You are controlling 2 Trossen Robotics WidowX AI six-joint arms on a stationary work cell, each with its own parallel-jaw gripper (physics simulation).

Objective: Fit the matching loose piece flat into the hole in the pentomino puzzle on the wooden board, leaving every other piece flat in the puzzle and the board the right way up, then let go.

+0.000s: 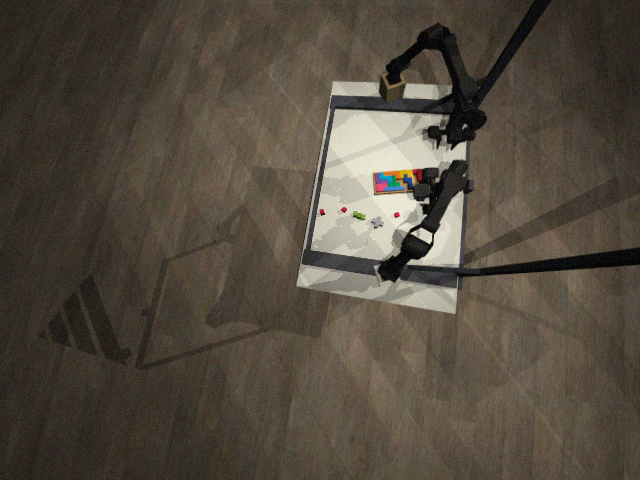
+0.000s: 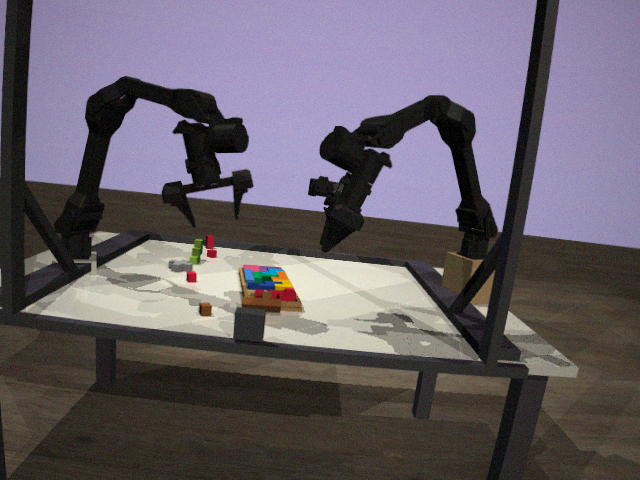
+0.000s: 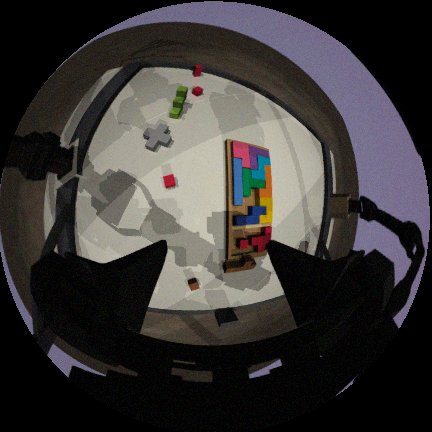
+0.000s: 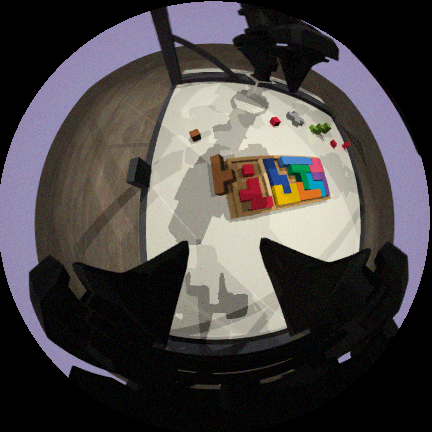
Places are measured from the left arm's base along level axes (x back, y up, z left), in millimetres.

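Pixels of known places: left gripper, fingertip midpoint: [image 2: 215, 223] [image 3: 218, 245] [image 4: 275, 83]; right gripper, fingertip midpoint: [image 1: 443, 149] [image 2: 322, 248] [image 4: 224, 244]; left arm's base at its link origin: [image 1: 386, 273] [image 2: 75, 256] [image 3: 64, 163] [image 4: 260, 77]; right arm's base at its link origin: [image 1: 393, 78] [image 2: 473, 256] [image 3: 349, 205].
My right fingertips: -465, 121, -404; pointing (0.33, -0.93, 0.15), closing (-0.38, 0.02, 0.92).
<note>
For each thing: its top centre in the pictures, then the offset to it from my right fingertips, as dx, dy, dz.
- wooden board at its top centre: [image 3: 252, 201] [image 4: 288, 178] [image 2: 267, 284] [image 1: 401, 180] +39, -130, +186
- larger red piece at its top centre: [image 4: 256, 192] [image 2: 282, 291] [image 3: 261, 239] +38, -119, +94
- brown piece at its top centre: [image 4: 224, 168] [image 2: 262, 292] [image 3: 244, 266] +98, -107, +55
- grey plus at its top centre: [image 3: 156, 134] [image 2: 180, 262] [image 4: 296, 116] [image 1: 377, 221] +211, -125, +368
- green piece at its top centre: [image 3: 178, 92] [image 2: 197, 241] [image 4: 324, 122] [image 1: 359, 213] +156, -85, +446
- brown cube at its top centre: [image 2: 205, 304] [image 3: 193, 286] [image 4: 194, 132] +218, -125, +41
- dark block at its top centre: [image 2: 250, 310] [image 4: 132, 168] [image 3: 229, 323] [image 1: 471, 184] +173, -87, -100
The wooden board [image 3: 229, 200] [image 4: 234, 209] lies on the table. Coloured pieces fill most of its puzzle part; bare wood shows between the green, yellow and dark blue pieces. Its other part holds a red cube [image 3: 243, 243] [image 4: 248, 170] and a larger red piece [image 4: 256, 196]. A brown piece [image 2: 261, 303] [image 3: 240, 265] [image 4: 218, 175] lies at that end, against or over the rim. My left gripper [image 2: 215, 222] [image 3: 218, 245] [image 4: 275, 82] is wide open and empty, high above the table. My right gripper [image 1: 445, 147] [image 2: 325, 249] [image 4: 224, 244] is open and empty, above the table beside the board.
A grey plus [image 1: 377, 222] [image 3: 157, 136], a green piece [image 1: 359, 215] [image 3: 178, 102], a red cube [image 1: 397, 214] [image 3: 169, 181] and a brown cube [image 2: 205, 309] [image 4: 195, 135] lie apart from the board. Two red blocks lie farther off. A dark block [image 2: 250, 323] is at the table's edge.
</note>
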